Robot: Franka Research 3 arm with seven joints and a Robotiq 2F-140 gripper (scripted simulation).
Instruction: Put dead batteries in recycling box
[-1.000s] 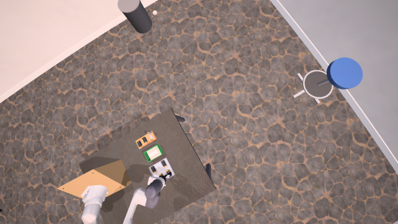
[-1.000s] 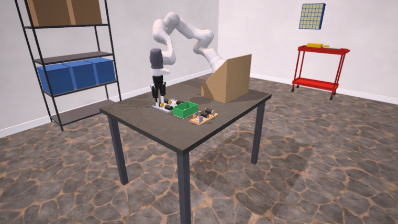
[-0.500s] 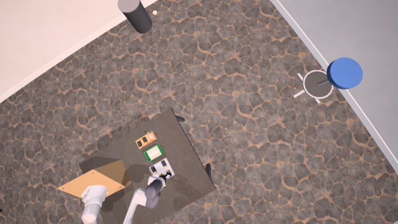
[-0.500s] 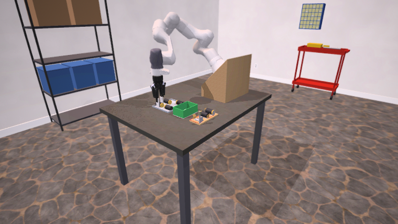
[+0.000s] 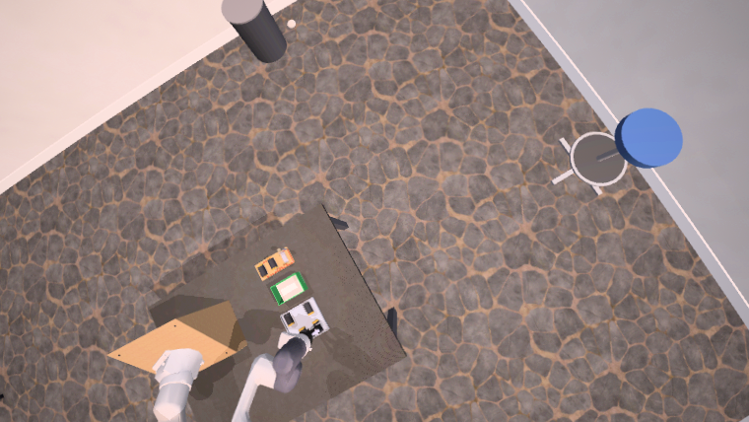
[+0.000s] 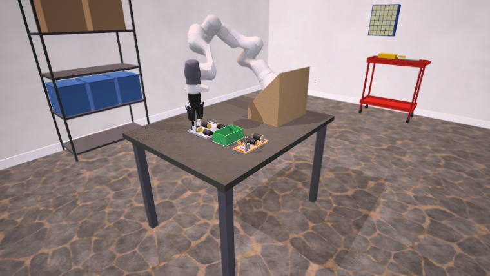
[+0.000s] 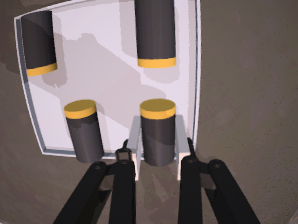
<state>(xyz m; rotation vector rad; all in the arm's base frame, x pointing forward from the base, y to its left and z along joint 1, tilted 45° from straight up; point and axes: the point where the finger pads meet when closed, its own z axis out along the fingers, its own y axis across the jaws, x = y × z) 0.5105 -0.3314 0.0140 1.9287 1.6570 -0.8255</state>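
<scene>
Now: hand 42 cm to the right of the bulb, 8 cm short of it and 4 cm below it. The rest, counted from my hand: white tray (5 cm to the left, 5 cm behind, 4 cm below); then green recycling box (24 cm to the left, 3 cm below, 1 cm behind).
</scene>
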